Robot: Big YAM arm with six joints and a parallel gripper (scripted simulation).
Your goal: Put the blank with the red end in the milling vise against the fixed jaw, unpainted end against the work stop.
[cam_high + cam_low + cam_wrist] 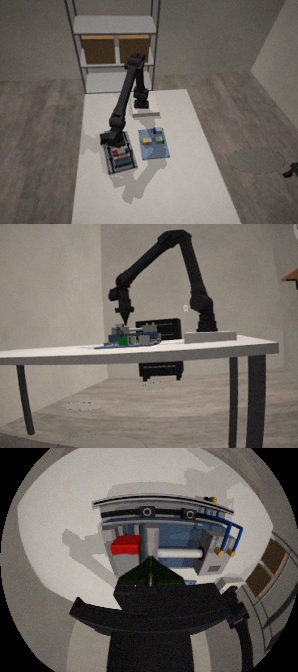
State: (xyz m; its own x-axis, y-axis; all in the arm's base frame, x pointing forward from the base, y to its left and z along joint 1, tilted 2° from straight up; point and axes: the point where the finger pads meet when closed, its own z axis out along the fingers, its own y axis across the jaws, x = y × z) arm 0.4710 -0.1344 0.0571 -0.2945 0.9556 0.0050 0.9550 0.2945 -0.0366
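My gripper is now 30 mm short of the red-ended blank, 10 mm to the right of it and 10 mm above it. Also, from my hand: yellow-ended blank 110 mm behind, 180 mm to the left, 90 mm below; green-ended blank 130 mm behind, 270 mm to the left, 90 mm below; blue plate 120 mm behind, 230 mm to the left, 110 mm below.
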